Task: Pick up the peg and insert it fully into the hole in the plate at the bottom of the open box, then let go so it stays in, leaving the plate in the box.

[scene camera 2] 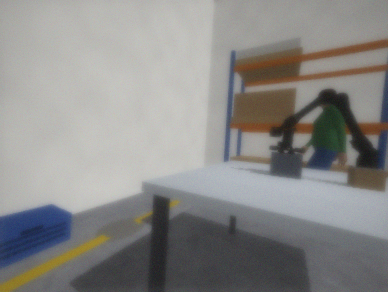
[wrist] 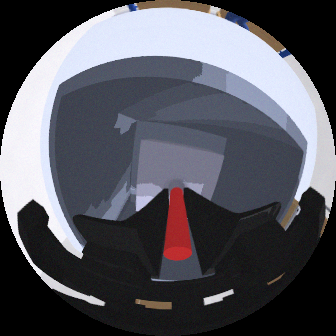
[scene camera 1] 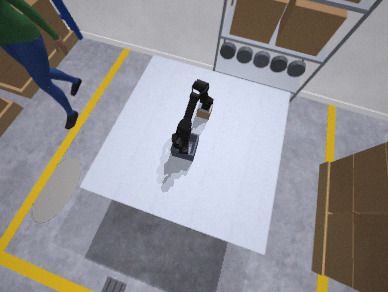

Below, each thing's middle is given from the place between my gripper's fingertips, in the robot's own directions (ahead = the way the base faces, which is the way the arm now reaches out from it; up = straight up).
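My gripper is 1 cm above the dark grey box (scene camera 2: 282,165). Counted from my hand, the plate (wrist: 162,164) is 4 cm below, while the red peg (wrist: 177,246) is 2 cm above my hand and 1 cm to the left of it.
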